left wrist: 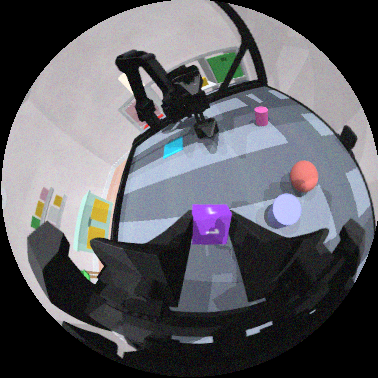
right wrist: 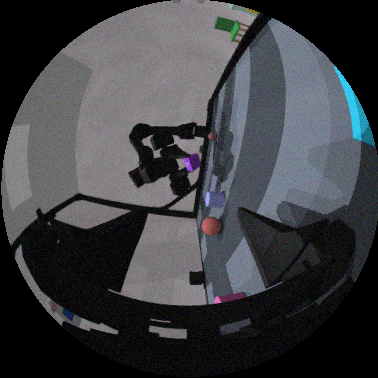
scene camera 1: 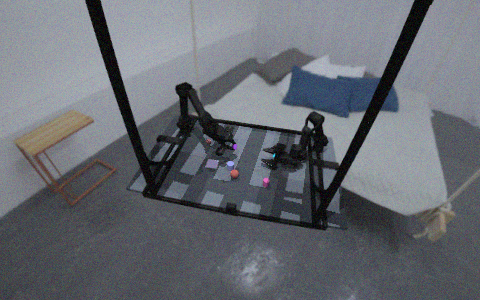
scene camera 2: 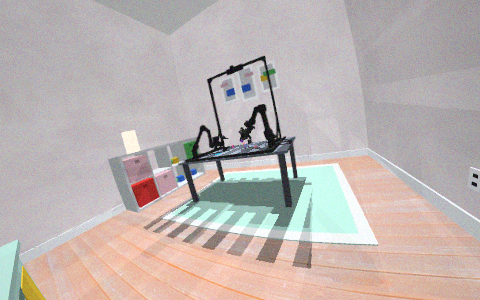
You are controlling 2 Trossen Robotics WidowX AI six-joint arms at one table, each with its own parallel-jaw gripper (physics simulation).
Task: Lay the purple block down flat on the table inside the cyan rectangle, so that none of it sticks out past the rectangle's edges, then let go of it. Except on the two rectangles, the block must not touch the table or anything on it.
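Pixels of known places: left gripper, fingertip midpoint: [left wrist: 209, 213] [right wrist: 191, 162] [scene camera 1: 235, 147] [scene camera 2: 240, 140]; right gripper, fingertip midpoint: [left wrist: 203, 117] [right wrist: 192, 211] [scene camera 1: 261, 154] [scene camera 2: 229, 142]; left arm's base, link origin: [right wrist: 205, 132] [scene camera 1: 185, 132] [scene camera 2: 272, 145]; right arm's base, link origin: [left wrist: 155, 123] [scene camera 1: 317, 148] [scene camera 2: 195, 156].
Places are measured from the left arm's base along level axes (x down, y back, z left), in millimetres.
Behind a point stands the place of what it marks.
The purple block [scene camera 1: 235, 147] {x -82, y -253, z -341 mm} [left wrist: 211, 225] {x -84, y -244, z -329 mm} [right wrist: 192, 162] {x -74, y -259, z -334 mm} is held between the fingertips of my left gripper [left wrist: 209, 213] {x -77, y -255, z -333 mm}, clear above the table. My left gripper is shut on it. The cyan rectangle [scene camera 1: 273, 156] {x 21, y -503, z -394 mm} [left wrist: 173, 148] {x 18, y -531, z -385 mm} [right wrist: 356, 120] lies flat on the table, well apart from the block; in scene camera 1 it is partly hidden by my right gripper [scene camera 1: 267, 156] {x -78, y -382, z -444 mm} [right wrist: 192, 212] {x -78, y -382, z -444 mm}. My right gripper is open and empty, low over the table close to the cyan rectangle. In scene camera 2 the block and rectangle are too small to tell details.
A pale lilac rectangle [scene camera 1: 212, 163] {x 18, y -107, z -333 mm} [right wrist: 213, 183] {x 18, y -119, z -336 mm} lies left of a lilac cylinder [scene camera 1: 230, 164] {x -22, y -198, z -412 mm} [left wrist: 286, 210] {x -22, y -200, z -402 mm} [right wrist: 215, 199] {x -5, y -221, z -408 mm}. A red ball [scene camera 1: 234, 174] {x -21, y -194, z -493 mm} [left wrist: 304, 176] {x -25, y -202, z -460 mm} [right wrist: 211, 226] {x -11, y -226, z -475 mm}, a magenta cylinder [scene camera 1: 266, 182] {x -18, y -346, z -604 mm} [left wrist: 261, 116] {x -9, y -342, z -577 mm} and a small red ball [scene camera 1: 208, 141] {x -6, y -132, z -150 mm} [right wrist: 212, 136] {x 2, y -146, z -150 mm} are on the table.
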